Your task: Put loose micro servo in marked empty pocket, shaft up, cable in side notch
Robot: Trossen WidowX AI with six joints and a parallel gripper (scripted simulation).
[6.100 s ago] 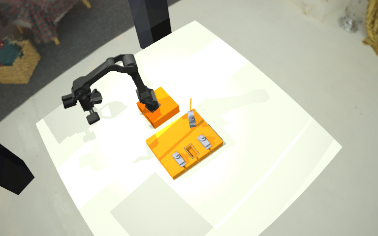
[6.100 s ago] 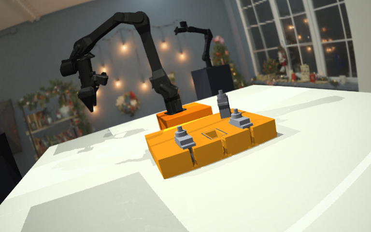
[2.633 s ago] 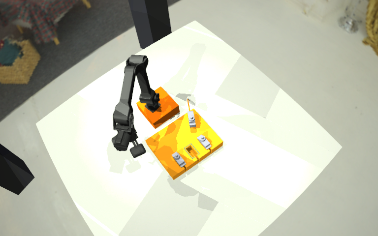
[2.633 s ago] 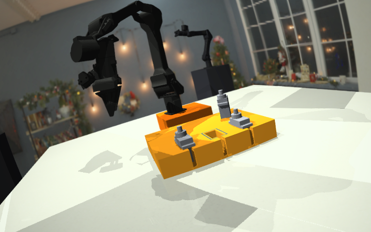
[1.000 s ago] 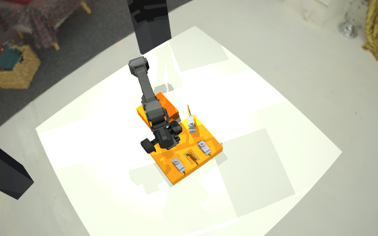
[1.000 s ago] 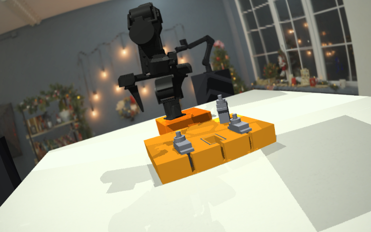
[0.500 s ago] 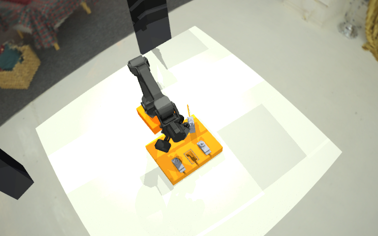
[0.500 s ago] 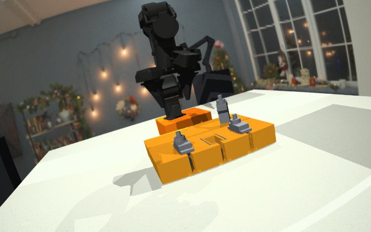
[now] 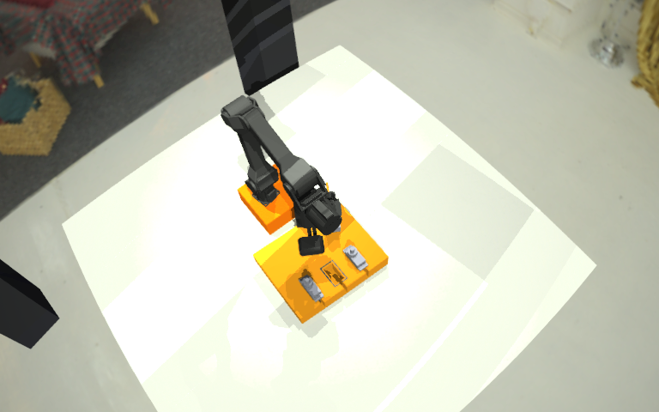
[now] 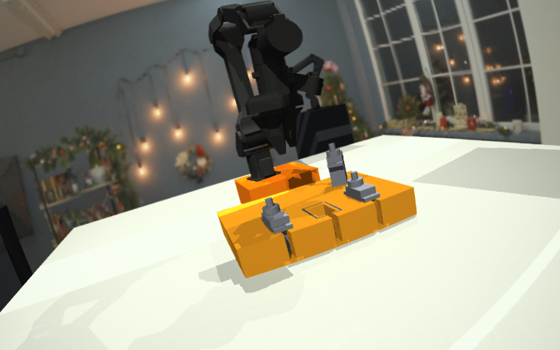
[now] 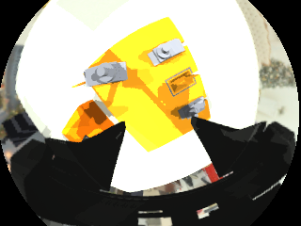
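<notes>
Right now my gripper tip is 12 cm above the orange deck, 2 cm past it and 1 cm to the right of it.
</notes>
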